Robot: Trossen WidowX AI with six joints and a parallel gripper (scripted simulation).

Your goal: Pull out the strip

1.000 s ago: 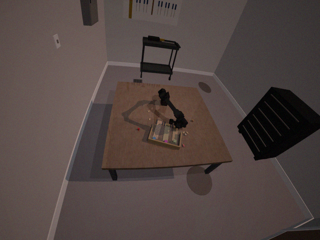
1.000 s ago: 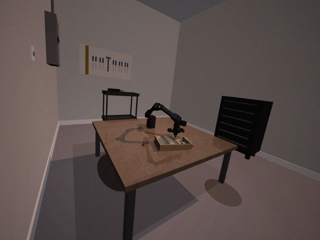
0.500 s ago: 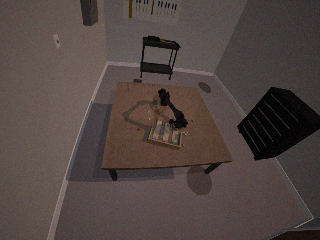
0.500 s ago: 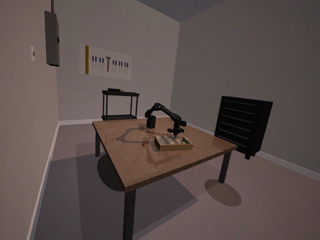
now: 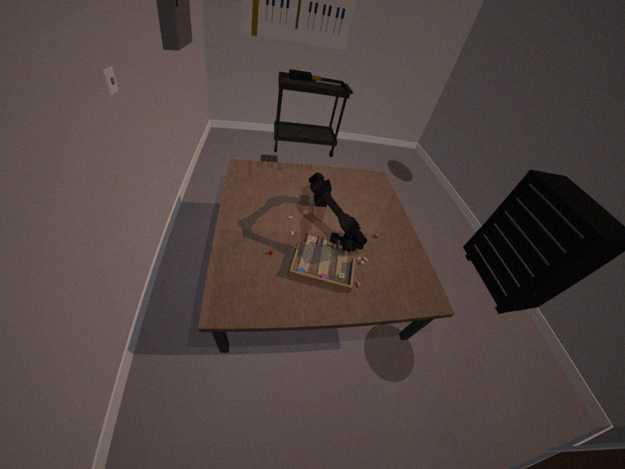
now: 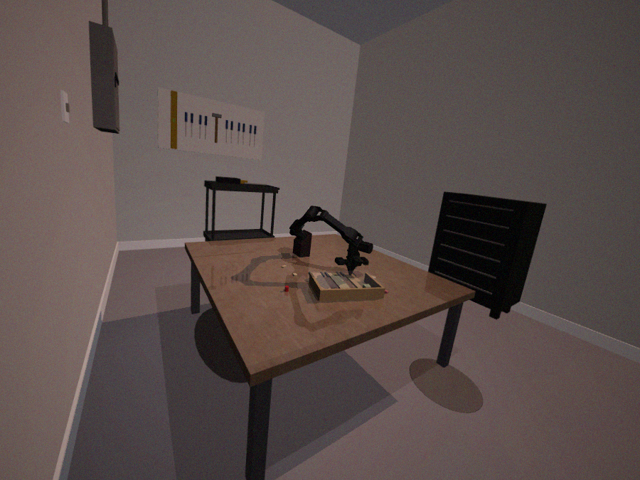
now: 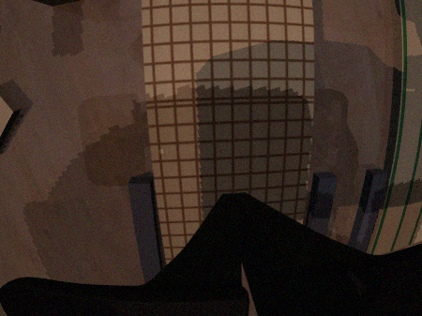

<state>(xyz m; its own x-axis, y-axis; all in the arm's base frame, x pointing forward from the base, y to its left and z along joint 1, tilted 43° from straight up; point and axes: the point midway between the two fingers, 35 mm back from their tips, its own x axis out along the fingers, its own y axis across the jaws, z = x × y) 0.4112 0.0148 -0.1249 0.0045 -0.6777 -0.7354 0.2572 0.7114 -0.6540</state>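
The blue strip is 170 mm behind my gripper tip and 110 mm to the left of it. From my gripper tip the other things lie so: red strip 40 mm ahead, 420 mm to the right, 10 mm above.
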